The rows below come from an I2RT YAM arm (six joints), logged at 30 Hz.
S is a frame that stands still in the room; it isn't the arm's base.
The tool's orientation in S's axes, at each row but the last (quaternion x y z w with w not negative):
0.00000, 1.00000, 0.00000, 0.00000
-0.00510, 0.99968, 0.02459, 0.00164
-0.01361, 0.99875, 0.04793, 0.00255
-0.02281, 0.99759, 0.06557, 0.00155
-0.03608, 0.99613, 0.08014, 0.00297
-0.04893, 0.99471, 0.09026, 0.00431
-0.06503, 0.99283, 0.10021, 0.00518
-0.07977, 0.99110, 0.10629, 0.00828
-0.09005, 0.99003, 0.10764, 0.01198
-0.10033, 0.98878, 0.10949, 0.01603
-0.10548, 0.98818, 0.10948, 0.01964
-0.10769, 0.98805, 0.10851, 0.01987
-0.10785, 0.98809, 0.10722, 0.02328
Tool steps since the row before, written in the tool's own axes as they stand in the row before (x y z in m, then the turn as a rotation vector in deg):
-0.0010, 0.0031, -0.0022, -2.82, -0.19, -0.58
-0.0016, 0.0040, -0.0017, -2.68, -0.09, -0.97
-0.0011, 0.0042, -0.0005, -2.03, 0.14, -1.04
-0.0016, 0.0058, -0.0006, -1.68, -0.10, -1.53
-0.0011, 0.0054, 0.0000, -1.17, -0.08, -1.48
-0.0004, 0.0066, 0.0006, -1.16, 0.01, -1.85
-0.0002, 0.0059, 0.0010, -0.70, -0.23, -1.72
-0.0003, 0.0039, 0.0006, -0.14, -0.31, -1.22
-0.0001, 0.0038, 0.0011, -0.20, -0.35, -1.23
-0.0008, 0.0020, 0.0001, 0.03, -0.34, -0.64
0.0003, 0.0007, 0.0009, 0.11, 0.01, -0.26
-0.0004, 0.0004, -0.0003, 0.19, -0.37, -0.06
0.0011, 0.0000, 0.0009, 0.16, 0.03, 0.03
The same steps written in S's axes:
0.0010, 0.0031, 0.0022, 2.82, -0.19, 0.58
0.0016, 0.0039, 0.0019, 2.68, -0.11, 0.97
0.0010, 0.0042, 0.0009, 2.02, 0.09, 1.06
0.0013, 0.0057, 0.0014, 1.68, -0.22, 1.51
0.0007, 0.0054, 0.0009, 1.17, -0.23, 1.46
-0.0002, 0.0066, 0.0006, 1.15, -0.21, 1.84
-0.0006, 0.0060, 0.0002, 0.73, -0.48, 1.66
-0.0003, 0.0039, 0.0002, 0.19, -0.54, 1.13
-0.0006, 0.0039, -0.0003, 0.25, -0.57, 1.14
0.0004, 0.0021, 0.0004, 0.03, -0.47, 0.55
-0.0004, 0.0008, -0.0007, -0.11, -0.07, 0.25
0.0003, 0.0004, 0.0004, -0.11, -0.41, -0.03
-0.0011, 0.0000, -0.0010, -0.16, 0.00, -0.03

